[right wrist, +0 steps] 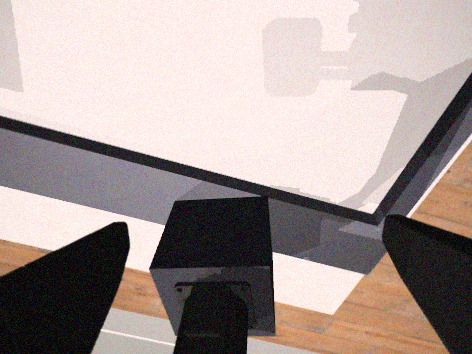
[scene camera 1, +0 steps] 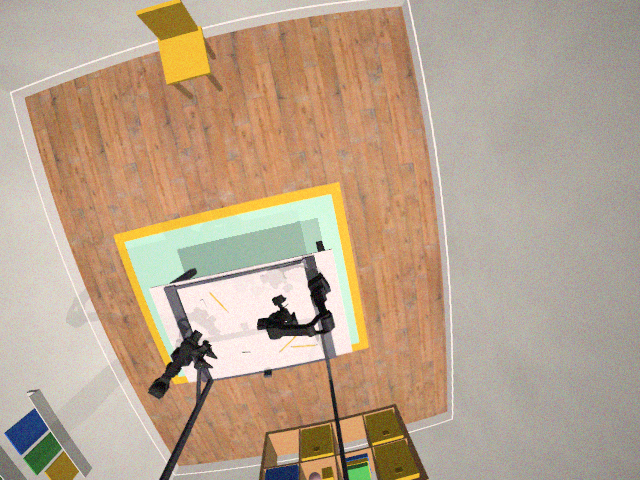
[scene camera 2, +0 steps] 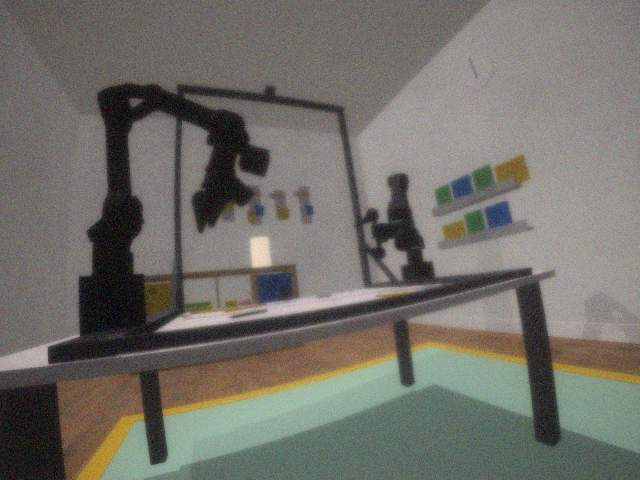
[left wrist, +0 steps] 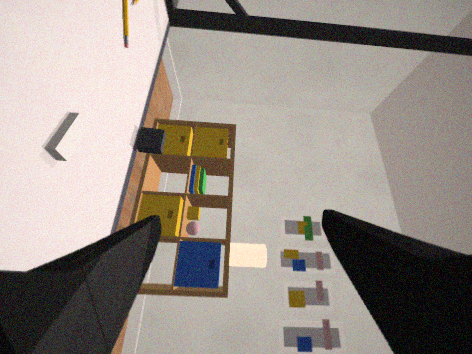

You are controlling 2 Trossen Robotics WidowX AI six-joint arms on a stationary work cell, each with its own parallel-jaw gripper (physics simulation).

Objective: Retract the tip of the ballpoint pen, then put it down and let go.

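Frame: origin at the left arm's base, x right, y down, z ahead, level; millimetres.
Where they show: left gripper, fingertip midpoint: (scene camera 1: 215,363) (scene camera 2: 355,238) (left wrist: 241,220); right gripper, fingertip midpoint: (right wrist: 257,230) (scene camera 1: 290,304) (scene camera 2: 205,230); right arm's base, origin of the base link: (right wrist: 216,305) (scene camera 1: 319,289).
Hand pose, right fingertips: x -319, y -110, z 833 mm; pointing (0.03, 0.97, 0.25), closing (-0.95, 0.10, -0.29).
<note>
After its pixels a point has its place.
The ballpoint pen does not show clearly. In scene camera 2 a dark, long shape (scene camera 2: 248,313) @(z 747, x -210, y 82 mm) lies on the table in front of the right arm; it may be the pen, too blurred to tell. No pen shows in either wrist view. My left gripper (scene camera 1: 212,361) @(z 312, x -33, y -124 mm) (scene camera 2: 374,234) (left wrist: 242,220) @(z 312, x -33, y -124 mm) is open and empty, raised above the left side of the table in scene camera 1. My right gripper (scene camera 1: 286,311) @(z 833, x -319, y -110 mm) (scene camera 2: 206,227) @(z 833, x -319, y -110 mm) (right wrist: 257,230) @(z 833, x -319, y -110 mm) is open and empty, high above the table; its arm hides part of the table top in scene camera 1.
A yellow pencil (scene camera 1: 219,302) @(z 359, x -330, y 83 mm) lies at the table's left; two more yellow sticks (scene camera 1: 287,344) @(z 722, x 58, y 81 mm) (scene camera 1: 303,345) @(z 824, x 97, y 80 mm) lie near the right arm. A grey L-shaped piece (left wrist: 61,132) @(z 425, x 64, y 81 mm) lies on the white table (left wrist: 50,75) @(z 475, x 28, y 87 mm). The right arm's black base block (right wrist: 215,235) @(z 962, x -321, y 12 mm) stands by the dark frame (right wrist: 125,157) @(z 949, x -215, y 72 mm).
</note>
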